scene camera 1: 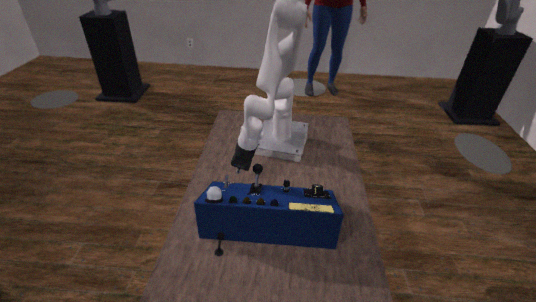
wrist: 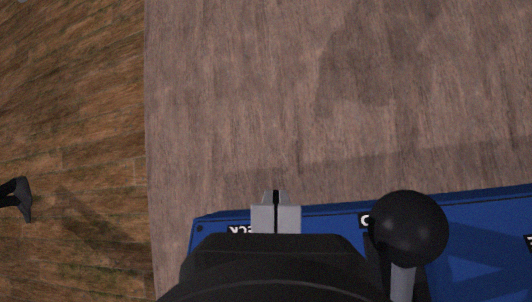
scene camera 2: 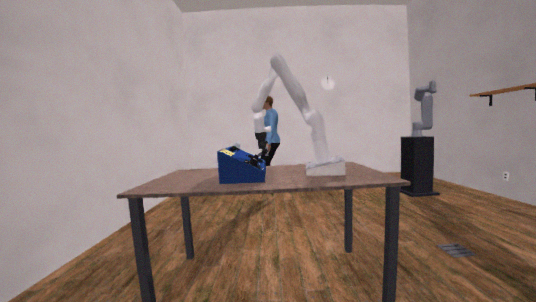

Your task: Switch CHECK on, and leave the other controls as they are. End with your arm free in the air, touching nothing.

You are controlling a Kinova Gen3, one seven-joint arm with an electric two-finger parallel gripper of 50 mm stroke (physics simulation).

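Pixels of known places: gripper, fingertip midpoint: (scene camera 1: 238, 171) (wrist: 275, 204) (scene camera 2: 267, 155); arm's base, link origin: (scene camera 1: 282, 134) (scene camera 2: 323, 161).
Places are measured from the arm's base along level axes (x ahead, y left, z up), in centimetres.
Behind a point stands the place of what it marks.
Note:
The blue console (scene camera 1: 265, 227) {y -5.7, x 63.0, z 2.3 cm} (scene camera 2: 241, 172) {y 20.4, x 51.4, z -0.6 cm} (wrist: 325, 220) {y -15.1, x 38.2, z -0.4 cm} stands on the table. The CHECK switch (scene camera 1: 226, 181) {y -22.1, x 42.7, z 4.7 cm}, a small grey lever, sticks up at its back left in the first scene view; its position is too small to read. In the wrist view the switch is hidden behind the gripper body, and part of the CHECK label (wrist: 240, 230) {y -23.3, x 38.4, z -0.1 cm} shows. My gripper (scene camera 1: 238, 171) {y -18.1, x 35.9, z 4.3 cm} (scene camera 2: 262, 147) {y -18.1, x 35.9, z 4.3 cm} (wrist: 275, 204) {y -18.1, x 35.9, z 4.3 cm} is shut and empty. It hangs above the console's robot-side edge near the switch, apart from it in the first scene view.
A tall lever with a black ball (scene camera 1: 257, 168) {y -10.1, x 39.1, z 9.0 cm} (wrist: 409, 228) {y -10.3, x 37.2, z 9.7 cm} stands beside the gripper. A white dome (scene camera 1: 214, 194) {y -23.3, x 59.5, z 13.6 cm}, several small buttons, a small black switch (scene camera 1: 286, 185) {y 1.6, x 44.7, z 5.8 cm}, a black knob (scene camera 1: 317, 190) {y 13.5, x 46.4, z 5.5 cm} and a yellow label (scene camera 1: 311, 207) {y 9.8, x 59.7, z 9.8 cm} are on the console.

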